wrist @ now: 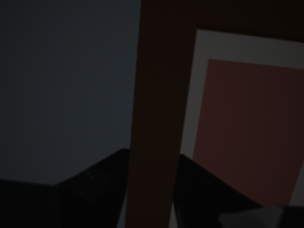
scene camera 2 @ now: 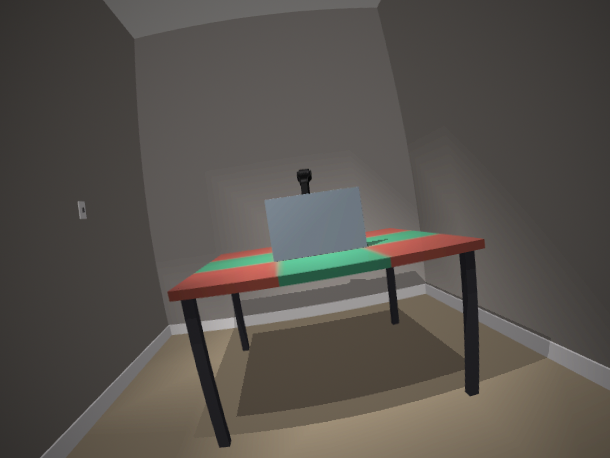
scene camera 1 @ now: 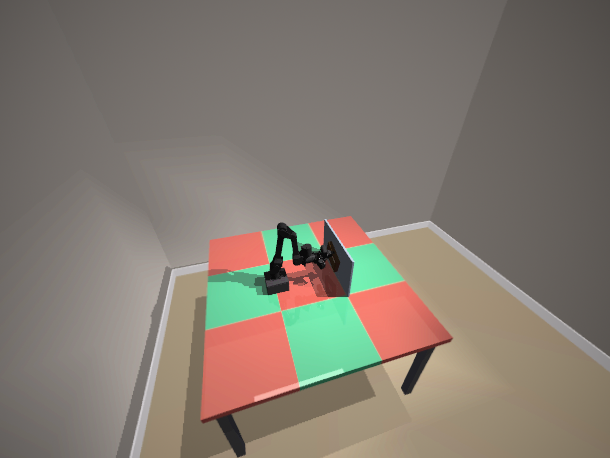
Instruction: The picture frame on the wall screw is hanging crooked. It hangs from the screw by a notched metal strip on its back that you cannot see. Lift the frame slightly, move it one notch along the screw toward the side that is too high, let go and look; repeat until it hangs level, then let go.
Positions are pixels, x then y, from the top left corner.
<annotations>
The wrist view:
gripper: 151, 160
picture frame: 215, 88
grey wall panel: 74, 74
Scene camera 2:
grey wall panel: 318, 223
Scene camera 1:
grey wall panel: 344, 274
</annotations>
